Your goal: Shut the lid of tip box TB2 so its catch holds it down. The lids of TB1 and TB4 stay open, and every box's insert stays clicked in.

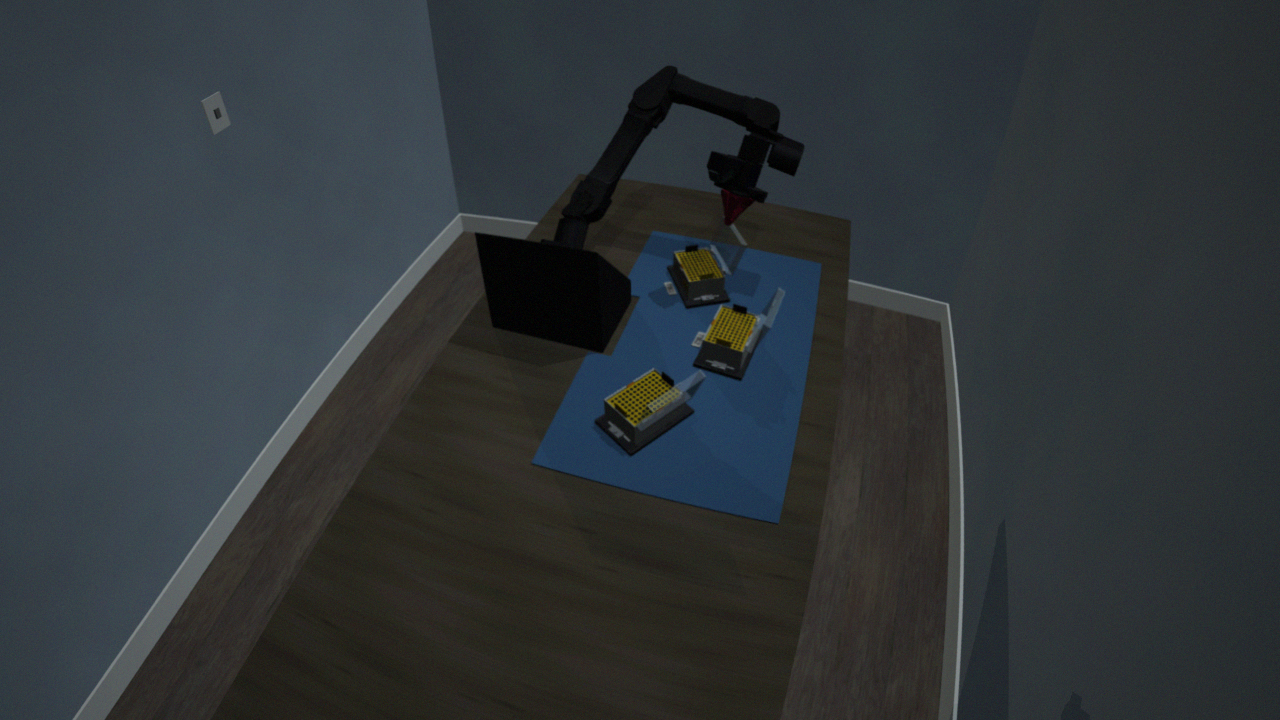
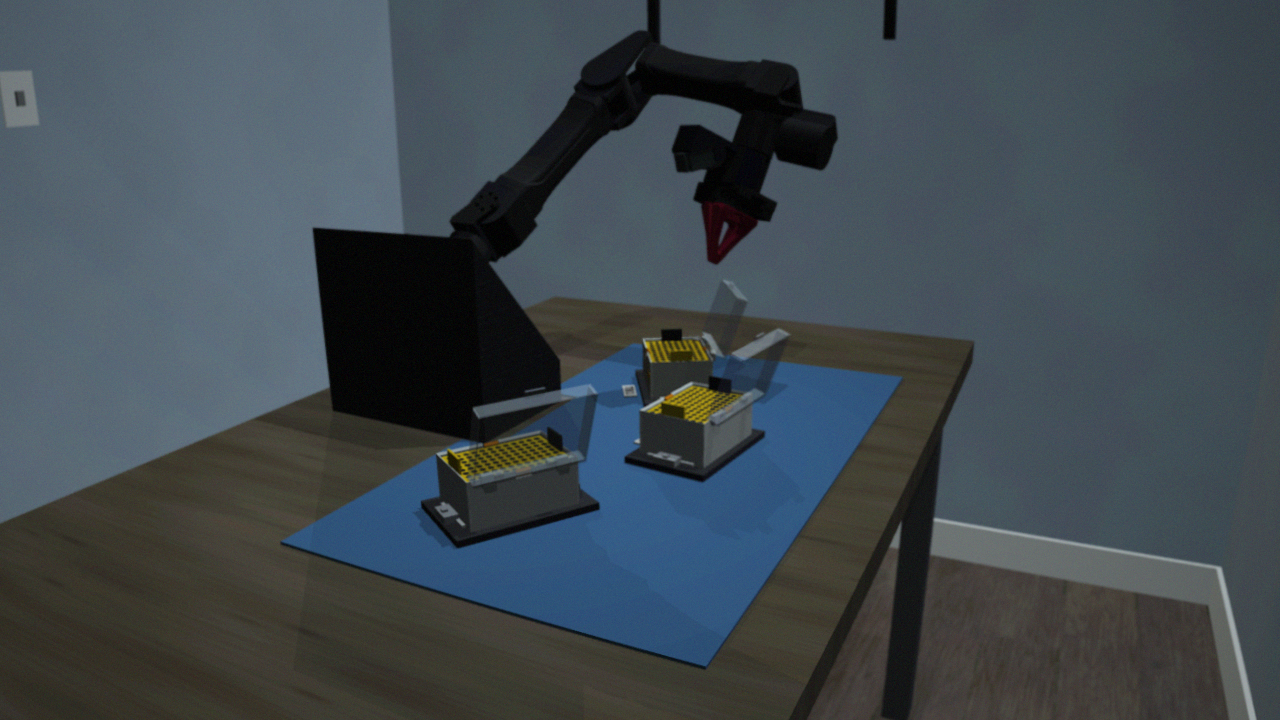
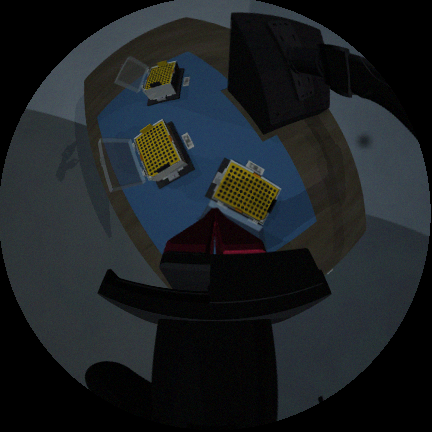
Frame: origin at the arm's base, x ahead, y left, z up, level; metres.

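Seen in the pictures: gripper, between the fingertips: (image 1: 727,225) (image 2: 712,263) (image 3: 214,212); arm's base, origin of its link: (image 1: 564,256) (image 2: 447,289) (image 3: 293,59).
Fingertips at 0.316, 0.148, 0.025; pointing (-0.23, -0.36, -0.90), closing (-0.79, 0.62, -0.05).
Offsets run from my fingertips to a thing's top centre, as dx, dy, dz. Level surfaces: height alone.
Box TB2 @(+0.023, -0.176, -0.125) (image 1: 720,355) (image 2: 671,437) (image 3: 176,170) is the middle of three grey tip boxes. Its clear lid @(+0.100, -0.192, -0.038) (image 1: 774,307) (image 2: 756,358) (image 3: 123,165) stands open, tilted outward. Its yellow insert @(+0.035, -0.178, -0.117) (image 1: 732,328) (image 2: 700,403) (image 3: 159,150) looks level. Box TB1 @(-0.069, +0.018, -0.125) (image 1: 705,288) (image 2: 677,375) is at the back, its lid @(+0.002, +0.052, -0.038) (image 2: 725,318) (image 3: 239,217) open. Box TB4 (image 1: 639,429) (image 2: 523,501) (image 3: 161,91) is farthest from the arm's hand, its lid @(-0.048, -0.436, -0.038) (image 1: 690,385) (image 2: 574,416) (image 3: 132,74) open. My gripper (image 1: 732,222) (image 2: 714,260) (image 3: 214,212) is shut and empty, high above the TB1 end.
The boxes stand on black bases on a blue mat @(dz -0.191) (image 1: 689,474) (image 2: 626,573) (image 3: 210,115) on the wooden table @(dz -0.194) (image 1: 501,573) (image 2: 179,573). A black arm mount (image 1: 546,291) (image 2: 402,331) (image 3: 270,75) stands beside the mat. The open lids rise on the side away from the mount.
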